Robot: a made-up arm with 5 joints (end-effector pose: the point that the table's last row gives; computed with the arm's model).
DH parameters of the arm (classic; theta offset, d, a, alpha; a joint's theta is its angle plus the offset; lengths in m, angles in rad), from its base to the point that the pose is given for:
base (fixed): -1.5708 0.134 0 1.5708
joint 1: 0 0.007 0.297 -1.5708
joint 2: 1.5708 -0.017 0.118 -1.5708
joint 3: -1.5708 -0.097 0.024 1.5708
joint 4: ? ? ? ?
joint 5: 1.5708 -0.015 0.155 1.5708
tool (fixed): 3.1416 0.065 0 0
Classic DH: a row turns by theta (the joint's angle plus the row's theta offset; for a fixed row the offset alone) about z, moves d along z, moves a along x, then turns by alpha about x.
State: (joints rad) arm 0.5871 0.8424 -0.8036 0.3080 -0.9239
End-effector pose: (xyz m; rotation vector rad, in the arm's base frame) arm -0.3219 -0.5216 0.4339 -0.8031 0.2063 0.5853
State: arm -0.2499 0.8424 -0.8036 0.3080 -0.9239
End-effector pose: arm -0.3219 -0.5720 -0.0525 0.0077 -0.0480 0.6015
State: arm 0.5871 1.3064 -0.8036 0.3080 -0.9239
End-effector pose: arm -0.1528 -0.6122 0.4942 -0.7712 0.2888 1.0551
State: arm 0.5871 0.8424 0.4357 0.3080 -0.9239
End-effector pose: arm -0.0872 -0.0040 0.7367 -1.3607 1.3257 0.2859
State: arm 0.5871 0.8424 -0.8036 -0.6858 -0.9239
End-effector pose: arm -0.0270 -0.7178 0.5192 -0.1070 0.6797 1.1929
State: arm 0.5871 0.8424 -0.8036 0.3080 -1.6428
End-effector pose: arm -0.2588 -0.4254 0.4612 -0.9897 0.8631 0.2743
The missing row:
joint 4: 0 0.359 0.219 1.5708
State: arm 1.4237 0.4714 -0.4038 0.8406 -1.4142
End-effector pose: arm -0.3468 0.0664 0.3947 -2.0550 0.4976 -0.8481
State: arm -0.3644 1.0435 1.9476 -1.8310 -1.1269
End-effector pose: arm 0.5020 -0.4658 0.3273 1.0359 2.7090 -0.2884
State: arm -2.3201 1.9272 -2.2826 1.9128 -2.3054
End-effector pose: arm -0.2793 0.1245 0.1712 2.6846 0.1982 1.3974
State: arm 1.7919 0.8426 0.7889 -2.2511 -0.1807
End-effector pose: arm 0.0214 0.3924 0.8535 0.1733 0.5580 -1.0050
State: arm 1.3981 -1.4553 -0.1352 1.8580 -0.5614
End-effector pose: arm 0.1951 -0.1579 0.0560 1.5557 -0.2169 2.4573
